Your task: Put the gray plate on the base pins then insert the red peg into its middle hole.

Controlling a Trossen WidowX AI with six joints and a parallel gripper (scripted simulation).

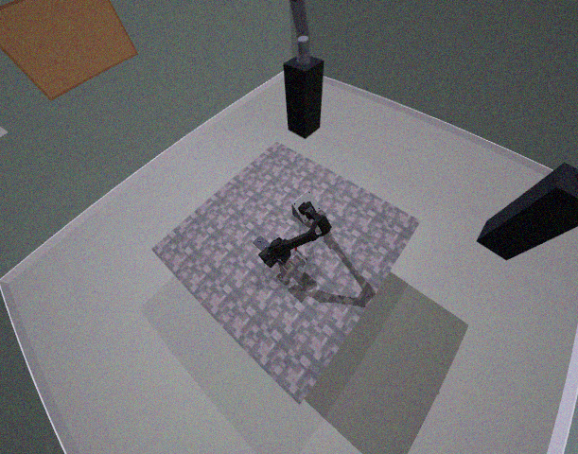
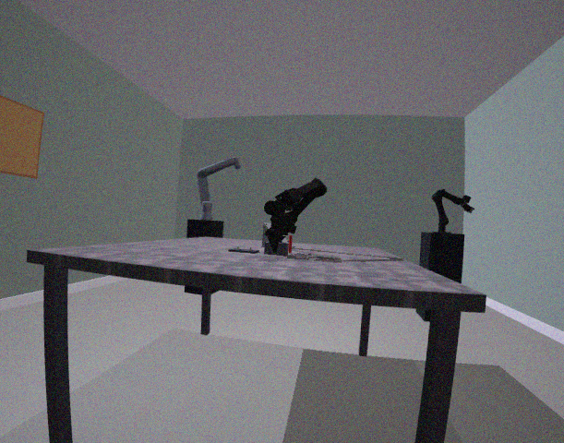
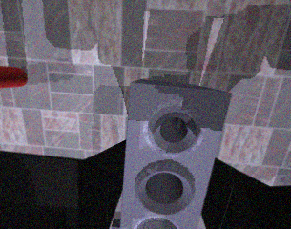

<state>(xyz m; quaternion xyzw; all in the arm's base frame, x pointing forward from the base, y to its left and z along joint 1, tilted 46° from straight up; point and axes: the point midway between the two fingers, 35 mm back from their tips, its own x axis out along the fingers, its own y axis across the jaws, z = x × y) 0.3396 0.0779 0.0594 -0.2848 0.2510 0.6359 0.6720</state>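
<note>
Now: the dark flat base 15 cm to the right of my gripper tip. The rest, counted from my gripper tip: gray plate: 3 cm above; then red peg: 11 cm behind, 4 cm to the left, 3 cm above.
</note>
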